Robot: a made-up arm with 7 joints. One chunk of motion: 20 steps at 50 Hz.
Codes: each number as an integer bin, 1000 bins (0 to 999) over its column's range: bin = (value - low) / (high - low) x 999, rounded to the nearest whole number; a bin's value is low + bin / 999 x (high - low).
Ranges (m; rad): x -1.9..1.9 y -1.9..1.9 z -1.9..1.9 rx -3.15..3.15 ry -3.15..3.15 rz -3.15..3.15
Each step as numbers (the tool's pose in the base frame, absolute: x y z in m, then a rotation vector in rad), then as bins.
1 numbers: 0.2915 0.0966 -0.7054 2.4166 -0.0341 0.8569
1 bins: 576 525 314 883 494 635
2 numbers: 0.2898 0.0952 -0.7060 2.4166 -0.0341 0.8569
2 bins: 576 525 314 883 494 635
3 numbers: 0.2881 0.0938 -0.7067 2.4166 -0.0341 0.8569
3 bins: 575 524 314 883 494 635
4 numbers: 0.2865 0.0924 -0.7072 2.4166 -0.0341 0.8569
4 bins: 575 524 314 883 494 635
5 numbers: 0.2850 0.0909 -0.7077 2.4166 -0.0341 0.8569
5 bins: 574 523 313 883 494 635
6 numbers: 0.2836 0.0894 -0.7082 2.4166 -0.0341 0.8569
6 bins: 574 523 313 883 494 635
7 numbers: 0.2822 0.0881 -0.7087 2.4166 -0.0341 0.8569
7 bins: 574 523 313 883 494 635
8 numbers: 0.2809 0.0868 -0.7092 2.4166 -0.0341 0.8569
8 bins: 573 522 313 883 494 635
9 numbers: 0.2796 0.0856 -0.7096 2.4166 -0.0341 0.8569
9 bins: 573 522 313 883 494 635
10 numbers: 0.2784 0.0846 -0.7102 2.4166 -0.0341 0.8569
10 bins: 573 522 313 883 494 635
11 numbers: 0.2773 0.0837 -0.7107 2.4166 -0.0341 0.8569
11 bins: 572 522 313 883 494 635
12 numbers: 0.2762 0.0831 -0.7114 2.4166 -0.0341 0.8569
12 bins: 572 521 312 883 494 635
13 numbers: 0.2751 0.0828 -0.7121 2.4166 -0.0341 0.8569
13 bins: 572 521 312 883 494 635
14 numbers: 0.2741 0.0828 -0.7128 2.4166 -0.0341 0.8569
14 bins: 572 521 312 883 494 635
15 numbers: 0.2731 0.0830 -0.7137 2.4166 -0.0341 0.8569
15 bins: 571 521 312 883 494 635
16 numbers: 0.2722 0.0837 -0.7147 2.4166 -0.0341 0.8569
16 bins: 571 522 312 883 494 635
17 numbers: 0.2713 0.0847 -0.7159 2.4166 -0.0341 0.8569
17 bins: 571 522 311 883 494 635
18 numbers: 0.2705 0.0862 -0.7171 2.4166 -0.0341 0.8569
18 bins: 571 522 311 883 494 635
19 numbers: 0.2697 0.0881 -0.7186 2.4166 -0.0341 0.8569
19 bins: 570 523 311 883 494 635
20 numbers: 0.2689 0.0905 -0.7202 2.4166 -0.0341 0.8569
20 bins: 570 523 310 883 494 635
